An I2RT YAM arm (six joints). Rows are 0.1 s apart.
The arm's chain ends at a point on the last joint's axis. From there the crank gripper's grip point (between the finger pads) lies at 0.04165 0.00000 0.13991 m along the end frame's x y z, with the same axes.
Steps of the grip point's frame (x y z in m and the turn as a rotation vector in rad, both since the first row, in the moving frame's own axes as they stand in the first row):
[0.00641 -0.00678 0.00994 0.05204 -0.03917 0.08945]
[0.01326 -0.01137 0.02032 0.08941 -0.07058 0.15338]
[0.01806 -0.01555 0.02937 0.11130 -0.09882 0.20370]
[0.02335 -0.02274 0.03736 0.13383 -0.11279 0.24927]
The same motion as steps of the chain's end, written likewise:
[0.01175 -0.00294 0.00851 0.05204 -0.03917 0.08945]
[0.02271 -0.00440 0.01802 0.08941 -0.07058 0.15338]
[0.03122 -0.00691 0.02637 0.11130 -0.09882 0.20370]
[0.03812 -0.01226 0.03417 0.13383 -0.11279 0.24927]

